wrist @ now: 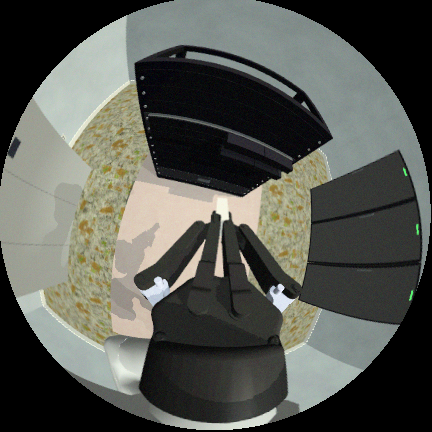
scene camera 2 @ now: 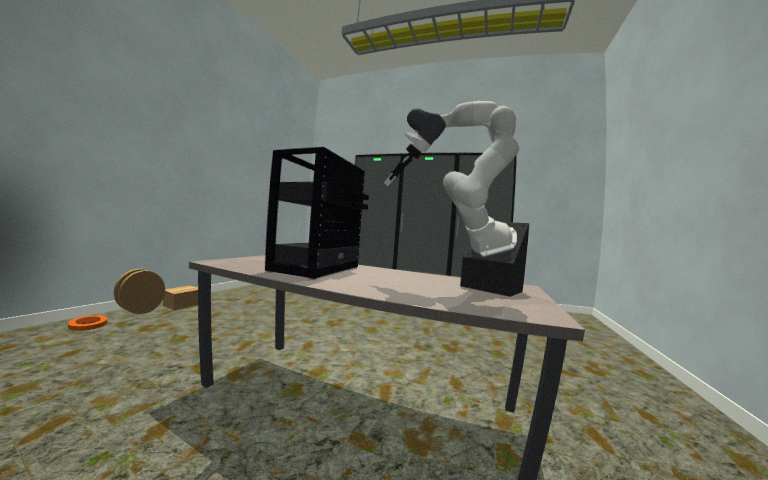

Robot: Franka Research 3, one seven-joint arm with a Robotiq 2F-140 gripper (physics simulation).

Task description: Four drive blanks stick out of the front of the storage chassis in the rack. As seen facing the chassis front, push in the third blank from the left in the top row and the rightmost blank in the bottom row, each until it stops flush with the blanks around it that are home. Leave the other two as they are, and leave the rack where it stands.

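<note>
There's a black rack in the pictures, and my gripper shows in them too.
</note>
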